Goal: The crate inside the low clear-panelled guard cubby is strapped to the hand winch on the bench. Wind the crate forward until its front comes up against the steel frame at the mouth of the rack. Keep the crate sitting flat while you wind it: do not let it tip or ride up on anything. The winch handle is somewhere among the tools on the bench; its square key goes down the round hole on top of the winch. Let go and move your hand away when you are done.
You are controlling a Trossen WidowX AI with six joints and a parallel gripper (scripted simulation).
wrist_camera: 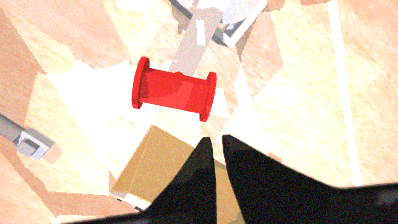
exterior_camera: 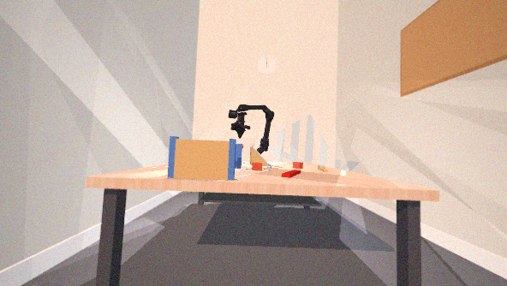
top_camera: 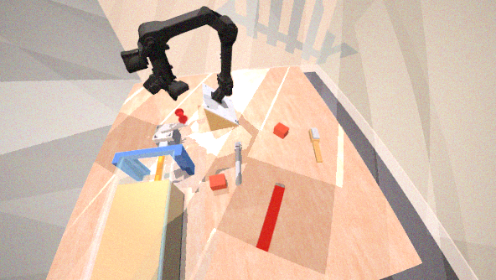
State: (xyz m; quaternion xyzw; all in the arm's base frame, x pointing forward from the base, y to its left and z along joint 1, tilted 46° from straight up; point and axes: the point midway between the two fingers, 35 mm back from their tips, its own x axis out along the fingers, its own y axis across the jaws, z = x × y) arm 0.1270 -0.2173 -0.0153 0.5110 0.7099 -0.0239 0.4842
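Right now my gripper tip is 80 mm above the red grip and 30 mm short of it. Round my gripper tip: blue steel frame (200 mm ahead, 110 mm to the right, 110 mm below); grey winch (180 mm below, 100 mm to the right, 30 mm ahead); grey crank arm (110 mm below, 30 mm to the right, 30 mm ahead).
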